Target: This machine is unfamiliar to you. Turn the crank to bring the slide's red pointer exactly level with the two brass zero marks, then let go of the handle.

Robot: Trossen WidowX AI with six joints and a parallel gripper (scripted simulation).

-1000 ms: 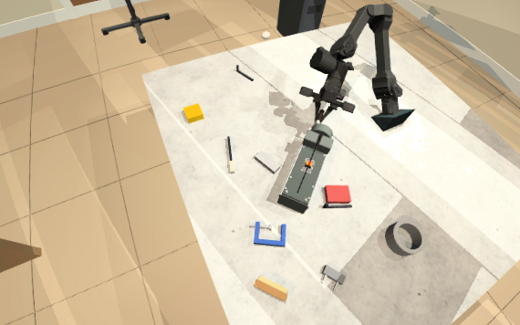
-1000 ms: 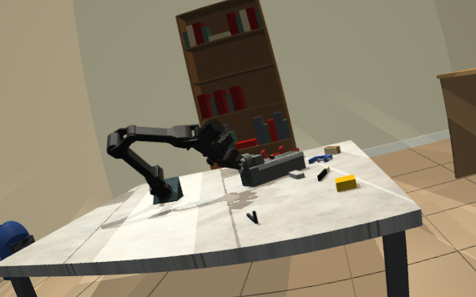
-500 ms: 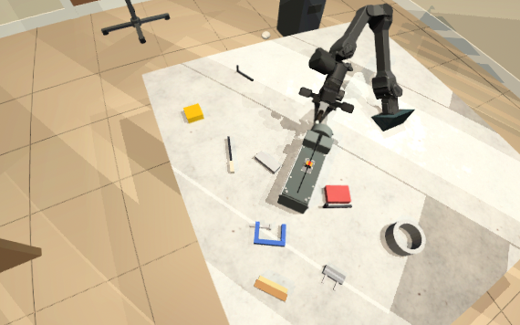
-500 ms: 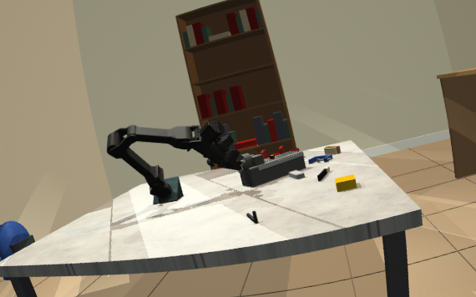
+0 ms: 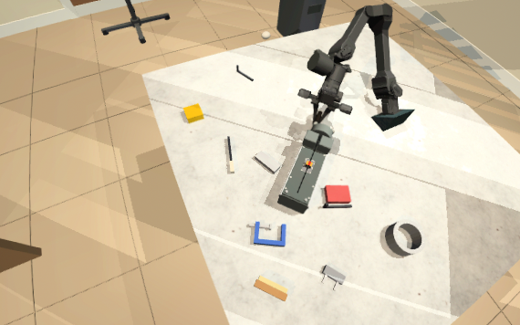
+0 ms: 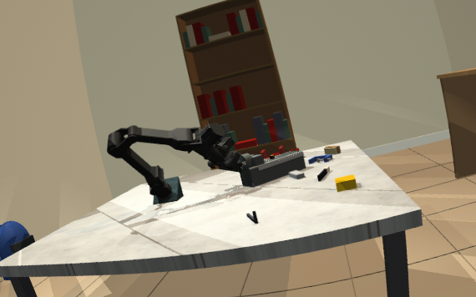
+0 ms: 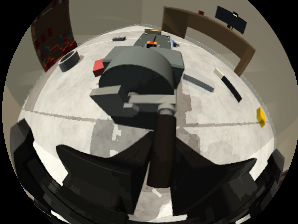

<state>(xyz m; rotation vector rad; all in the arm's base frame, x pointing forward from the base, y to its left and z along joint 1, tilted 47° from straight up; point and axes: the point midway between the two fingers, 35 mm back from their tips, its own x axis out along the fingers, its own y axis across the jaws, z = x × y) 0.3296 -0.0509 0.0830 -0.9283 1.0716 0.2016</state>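
The red pointer lies 12 cm to the left of my gripper tip, 12 cm ahead of it and 1 cm above it. Round my gripper tip: grey block 20 cm ahead, 6 cm below, 1 cm to the left; crank handle 2 cm above, 1 cm to the right, 1 cm behind; red block 23 cm to the left, 7 cm ahead, 6 cm below.
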